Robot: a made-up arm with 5 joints.
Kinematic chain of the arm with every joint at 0, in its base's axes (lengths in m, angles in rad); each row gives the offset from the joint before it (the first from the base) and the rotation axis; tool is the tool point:
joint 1: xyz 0 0 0.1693 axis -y
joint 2: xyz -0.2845 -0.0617 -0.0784 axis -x
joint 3: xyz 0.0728 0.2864 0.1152 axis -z
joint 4: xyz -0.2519 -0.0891 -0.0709 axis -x
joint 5: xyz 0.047 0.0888 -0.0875 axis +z
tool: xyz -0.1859 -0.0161 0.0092
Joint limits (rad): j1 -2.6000..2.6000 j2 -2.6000..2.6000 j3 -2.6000..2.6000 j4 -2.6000..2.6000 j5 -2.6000..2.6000
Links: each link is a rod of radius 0.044 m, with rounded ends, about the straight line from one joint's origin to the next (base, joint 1, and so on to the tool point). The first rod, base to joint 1, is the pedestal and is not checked.
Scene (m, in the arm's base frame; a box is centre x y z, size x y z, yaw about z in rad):
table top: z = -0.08
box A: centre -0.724 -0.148 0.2 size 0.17 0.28 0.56 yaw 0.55
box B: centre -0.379 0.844 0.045 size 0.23 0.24 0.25 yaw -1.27
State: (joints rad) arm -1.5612 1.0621 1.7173 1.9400 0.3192
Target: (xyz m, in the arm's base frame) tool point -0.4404 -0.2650 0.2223
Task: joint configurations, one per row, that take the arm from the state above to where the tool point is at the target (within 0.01 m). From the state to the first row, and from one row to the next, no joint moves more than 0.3 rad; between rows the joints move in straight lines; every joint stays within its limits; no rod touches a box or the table.
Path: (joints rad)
1: -1.6220 1.2543 1.6835 1.8789 0.6043
2: -1.6829 1.4466 1.6497 1.8178 0.8894
3: -1.7437 1.6388 1.6159 1.7567 1.1745
4: -1.8045 1.8310 1.5821 1.6955 1.4596
5: -1.8653 2.0233 1.5483 1.6344 1.7447
6: -1.9262 2.2155 1.5145 1.5733 2.0298
7: -1.9870 2.4078 1.4807 1.5122 2.3149
8: -2.0478 2.6000 1.4469 1.4511 2.6000
9: -1.7712 2.6000 1.3790 1.4090 2.5840
10: -1.4945 2.6000 1.3111 1.3670 2.5679
11: -1.2178 2.6000 1.2433 1.3249 2.5519
12: -0.9412 2.6000 1.1754 1.2828 2.5358
13: -0.6645 2.6000 1.1075 1.2408 2.5198

